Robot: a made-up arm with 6 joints.
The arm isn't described. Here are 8 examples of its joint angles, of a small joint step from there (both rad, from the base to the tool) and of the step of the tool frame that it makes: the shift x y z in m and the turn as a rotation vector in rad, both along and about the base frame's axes.
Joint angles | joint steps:
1: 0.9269 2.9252 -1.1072 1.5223 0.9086 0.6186 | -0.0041 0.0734 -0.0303 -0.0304 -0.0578 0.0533
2: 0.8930 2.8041 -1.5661 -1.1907 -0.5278 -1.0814 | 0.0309 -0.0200 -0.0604 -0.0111 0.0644 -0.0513
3: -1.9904 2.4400 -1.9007 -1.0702 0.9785 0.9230 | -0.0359 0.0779 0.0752 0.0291 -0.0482 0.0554
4: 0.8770 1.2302 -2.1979 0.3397 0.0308 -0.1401 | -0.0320 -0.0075 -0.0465 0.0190 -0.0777 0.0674
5: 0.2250 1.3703 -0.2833 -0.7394 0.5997 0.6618 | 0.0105 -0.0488 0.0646 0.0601 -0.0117 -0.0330
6: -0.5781 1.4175 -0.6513 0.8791 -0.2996 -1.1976 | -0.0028 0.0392 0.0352 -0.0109 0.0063 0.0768
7: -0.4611 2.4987 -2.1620 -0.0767 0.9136 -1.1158 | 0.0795 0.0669 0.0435 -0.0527 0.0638 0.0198
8: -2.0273 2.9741 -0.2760 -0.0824 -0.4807 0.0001 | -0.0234 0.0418 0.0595 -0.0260 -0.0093 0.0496
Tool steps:
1: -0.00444 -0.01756 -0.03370 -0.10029 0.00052 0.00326
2: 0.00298 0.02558 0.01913 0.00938 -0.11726 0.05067
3: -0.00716 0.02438 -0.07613 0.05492 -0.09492 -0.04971
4: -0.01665 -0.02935 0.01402 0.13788 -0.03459 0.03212
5: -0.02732 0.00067 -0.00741 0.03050 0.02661 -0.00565
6: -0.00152 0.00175 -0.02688 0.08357 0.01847 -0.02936
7: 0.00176 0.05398 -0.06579 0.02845 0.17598 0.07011
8: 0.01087 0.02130 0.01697 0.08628 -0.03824 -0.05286
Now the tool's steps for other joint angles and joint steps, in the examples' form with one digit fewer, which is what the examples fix.
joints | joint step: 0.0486 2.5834 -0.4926 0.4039 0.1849 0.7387 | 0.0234 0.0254 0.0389 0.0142 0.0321 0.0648
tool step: -0.0247 0.0059 0.0066 -0.0399 0.0966 -0.0465
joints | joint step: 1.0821 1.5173 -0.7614 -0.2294 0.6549 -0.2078 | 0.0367 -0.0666 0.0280 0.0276 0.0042 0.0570
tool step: -0.0201 -0.0089 0.0096 0.0541 0.0138 -0.0351
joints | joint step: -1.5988 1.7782 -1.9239 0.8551 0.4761 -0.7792 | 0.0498 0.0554 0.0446 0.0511 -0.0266 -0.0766
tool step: 0.0270 -0.0241 -0.0441 0.0568 0.0172 0.0479
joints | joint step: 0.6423 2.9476 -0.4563 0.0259 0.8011 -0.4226 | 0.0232 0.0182 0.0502 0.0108 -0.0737 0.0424
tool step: -0.0117 -0.0058 0.0074 -0.0387 -0.0351 0.0205
